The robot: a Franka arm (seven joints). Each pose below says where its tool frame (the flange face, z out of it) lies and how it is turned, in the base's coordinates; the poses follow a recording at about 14 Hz.
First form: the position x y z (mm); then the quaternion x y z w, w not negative.
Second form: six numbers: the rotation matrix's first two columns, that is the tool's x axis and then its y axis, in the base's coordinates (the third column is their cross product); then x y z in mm. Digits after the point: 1 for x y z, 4 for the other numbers.
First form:
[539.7 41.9 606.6 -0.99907 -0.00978 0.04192 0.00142]
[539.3 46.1 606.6 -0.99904 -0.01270 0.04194 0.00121]
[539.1 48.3 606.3 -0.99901 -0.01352 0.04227 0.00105]
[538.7 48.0 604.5 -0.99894 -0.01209 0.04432 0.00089]
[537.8 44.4 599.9 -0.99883 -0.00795 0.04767 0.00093]
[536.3 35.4 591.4 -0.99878 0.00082 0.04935 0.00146]
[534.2 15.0 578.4 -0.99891 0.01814 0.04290 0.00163]
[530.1 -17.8 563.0 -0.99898 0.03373 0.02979 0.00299]
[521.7 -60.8 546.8 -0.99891 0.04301 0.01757 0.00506]
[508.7 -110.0 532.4 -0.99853 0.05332 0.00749 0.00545]
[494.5 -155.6 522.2 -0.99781 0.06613 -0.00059 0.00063]
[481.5 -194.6 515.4 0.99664 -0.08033 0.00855 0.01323]
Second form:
[0.9963 0.0197 -0.0837 0.0194 -0.9998 -0.0037 539.7 41.9 606.6]
[0.9962 0.0255 -0.0838 0.0253 -0.9997 -0.0035 539.3 46.1 606.6]
[0.9961 0.0271 -0.0844 0.0269 -0.9996 -0.0032 539.1 48.3 606.3]
[0.9958 0.0242 -0.0885 0.0241 -0.9997 -0.0028 538.7 48.0 604.5]
[0.9953 0.0160 -0.0952 0.0158 -0.9999 -0.0026 537.8 44.4 599.9]
[0.9951 -0.0015 -0.0986 -0.0018 -1.0000 -0.0028 536.3 35.4 591.4]
[0.9957 -0.0361 -0.0858 -0.0364 -0.9993 -0.0017 534.2 15.0 578.4]
[0.9959 -0.0672 -0.0597 -0.0676 -0.9977 -0.0040 530.1 -17.8 563.0]
[0.9957 -0.0857 -0.0355 -0.0861 -0.9962 -0.0086 521.7 -60.8 546.8]
[0.9942 -0.1064 -0.0155 -0.1066 -0.9943 -0.0101 508.7 -110.0 532.4]
[0.9913 -0.1320 0.0011 -0.1320 -0.9913 -0.0013 494.5 -155.6 522.2]
[0.9869 -0.1599 0.0192 -0.1603 -0.9867 0.0250 481.5 -194.6 515.4]

